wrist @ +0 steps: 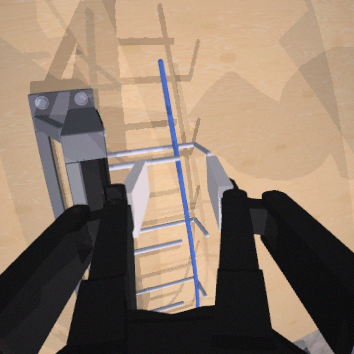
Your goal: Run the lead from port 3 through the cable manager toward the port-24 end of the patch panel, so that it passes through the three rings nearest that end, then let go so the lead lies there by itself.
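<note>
The blue lead (166,100) runs from its free end at the upper middle down between the fingers toward the bottom. My gripper (176,174) is partly open, with a pale pad on each side of the lead and a visible gap to both. Thin metal wire rings of the cable manager, a near one (142,151), a middle one (165,225) and a lower one (162,286), show along the lead. The lead crosses their bars in the view; whether it lies inside each ring is unclear. The lower part of the lead is hidden by the gripper. Port numbers do not show.
A dark grey metal end bracket (82,145) with two round screw heads stands left of the fingers, close to the left finger. The wooden table (260,55) lies below, crossed by shadows of the rings and arm. A grey object shows partly at the bottom right.
</note>
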